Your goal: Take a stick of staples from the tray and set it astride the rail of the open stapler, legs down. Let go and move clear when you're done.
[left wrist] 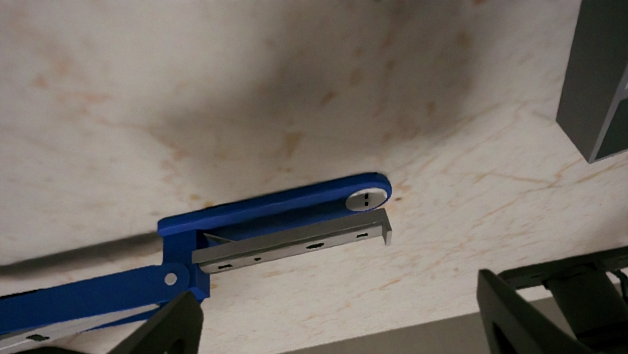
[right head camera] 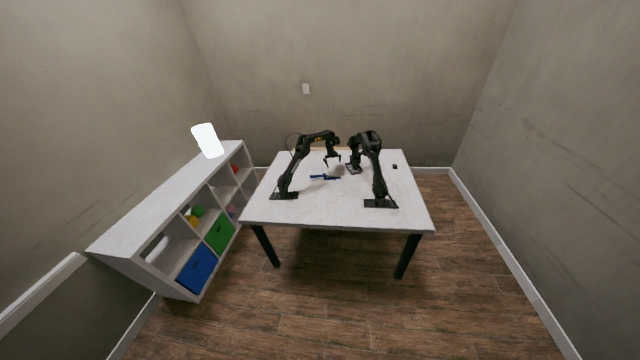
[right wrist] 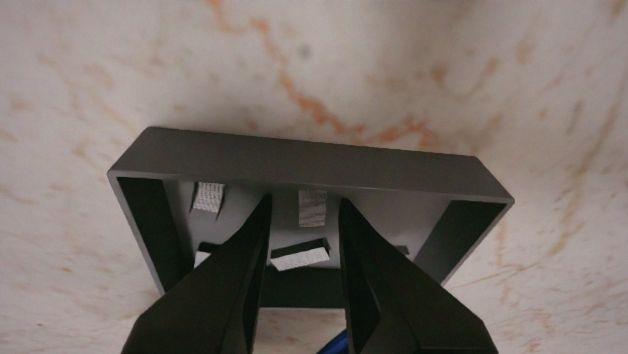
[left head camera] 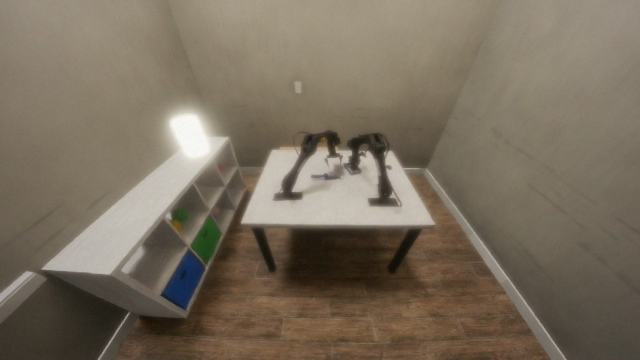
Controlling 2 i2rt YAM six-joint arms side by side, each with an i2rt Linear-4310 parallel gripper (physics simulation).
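Places are measured from the left arm's base along level axes (x ahead, y left, z up), in centimetres.
Pixels of known places: left gripper, fingertip midpoint: [left wrist: 329, 292] [right head camera: 334, 166] [left head camera: 335, 166]; right gripper, fingertip midpoint: [right head camera: 354, 168] [right wrist: 306, 205] [left head camera: 353, 168]; left arm's base at its link origin: [right head camera: 285, 196] [left head camera: 288, 196]; right arm's base at its link origin: [left wrist: 566, 265] [right head camera: 379, 204] [left head camera: 382, 202].
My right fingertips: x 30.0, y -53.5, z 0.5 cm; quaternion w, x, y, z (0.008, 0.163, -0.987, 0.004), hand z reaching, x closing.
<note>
Ahead of a thing's pixels: the offset from my right fingertips to its top centre. "spot": to the spot under its first point. Level surfaces: height alone.
The open blue stapler @[spot: dx -12.9, dy +26.0, dz +2.7 cm] [left head camera: 324, 176] [right head camera: 324, 176] [left wrist: 280, 201] lies on the table, its bare metal rail @[dx -11.5, dy +18.6, dz +2.3 cm] [left wrist: 295, 241] raised beside the blue base. The dark grey tray @[dx -0.8, dy +1.2, dz +2.3 cm] [right head camera: 356, 171] [left wrist: 585, 90] [right wrist: 310, 160] lies right of it and holds several staple sticks. One stick @[dx -0.1, dy -0.6, dz +0.4 cm] [right wrist: 312, 212] appears upright in the picture between my right fingertips; a slanted stick @[dx -1.3, dy +3.8, dz +0.4 cm] [right wrist: 300, 259] lies lower. My right gripper [right wrist: 306, 205] is partly open over the tray and holds nothing; its fingers hide part of the tray. My left gripper [left head camera: 334, 161] [right head camera: 333, 161] [left wrist: 329, 292] is wide open and empty above the stapler.
The white table @[dz -0.5 cm] [left head camera: 325, 212] [right head camera: 325, 212] carries both arms. A small black object @[dx -0.7, dy -32.1, dz +1.0 cm] [left head camera: 388, 167] [right head camera: 394, 166] lies near its right side. A white shelf unit [left head camera: 125, 212] [right head camera: 160, 195] with coloured bins and balls stands at the left, with a bright lamp [left head camera: 190, 136] [right head camera: 207, 140] on top.
</note>
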